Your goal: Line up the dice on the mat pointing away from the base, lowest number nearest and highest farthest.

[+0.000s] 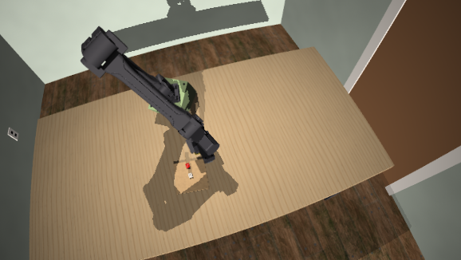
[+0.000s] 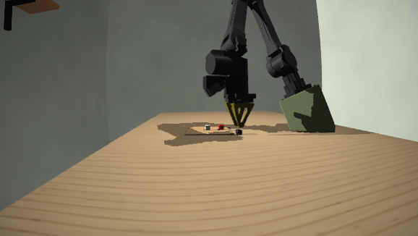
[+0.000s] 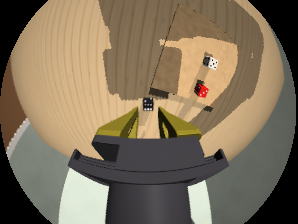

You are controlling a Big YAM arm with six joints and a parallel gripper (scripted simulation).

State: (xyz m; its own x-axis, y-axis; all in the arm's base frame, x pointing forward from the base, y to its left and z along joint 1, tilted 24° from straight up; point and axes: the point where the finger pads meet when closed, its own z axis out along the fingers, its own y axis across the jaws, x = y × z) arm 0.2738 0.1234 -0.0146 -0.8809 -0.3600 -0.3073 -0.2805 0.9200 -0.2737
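Now: hand 3 cm above the black die. The rest, counted from my hand: tan mat 10 cm ahead, 6 cm to the right, 3 cm below; then white die 10 cm ahead, 6 cm to the right, 2 cm below; then red die 7 cm to the right, 5 cm ahead, 2 cm below.
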